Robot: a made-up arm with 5 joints.
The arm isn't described. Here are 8 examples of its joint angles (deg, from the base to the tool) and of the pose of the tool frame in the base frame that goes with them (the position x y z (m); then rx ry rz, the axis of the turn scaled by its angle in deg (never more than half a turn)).
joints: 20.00 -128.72 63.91 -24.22 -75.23
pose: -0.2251 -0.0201 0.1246 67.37 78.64 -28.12
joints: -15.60 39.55 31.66 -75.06 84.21
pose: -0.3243 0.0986 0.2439 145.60 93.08 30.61
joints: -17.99 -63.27 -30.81 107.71 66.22
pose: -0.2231 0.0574 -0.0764 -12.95 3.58 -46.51
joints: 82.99 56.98 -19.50 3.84 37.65
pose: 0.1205 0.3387 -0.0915 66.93 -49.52 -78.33
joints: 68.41 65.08 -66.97 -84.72 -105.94
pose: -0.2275 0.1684 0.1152 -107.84 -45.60 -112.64
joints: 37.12 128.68 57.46 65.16 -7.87
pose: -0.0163 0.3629 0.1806 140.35 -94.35 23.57
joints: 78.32 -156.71 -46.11 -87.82 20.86
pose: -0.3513 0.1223 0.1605 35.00 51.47 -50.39
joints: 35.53 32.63 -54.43 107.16 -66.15
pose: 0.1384 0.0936 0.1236 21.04 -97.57 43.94
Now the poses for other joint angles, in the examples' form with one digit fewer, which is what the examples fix.
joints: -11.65 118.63 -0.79 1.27 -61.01
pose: -0.067 0.204 0.016 115.1 -27.6 -10.8
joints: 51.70 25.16 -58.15 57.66 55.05
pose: -0.240 0.270 -0.050 26.3 11.6 -58.7
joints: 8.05 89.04 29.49 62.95 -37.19
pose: 0.058 0.274 0.154 124.2 -111.3 17.3
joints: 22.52 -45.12 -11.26 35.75 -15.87
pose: 0.088 -0.077 -0.076 -27.6 -114.1 -81.8
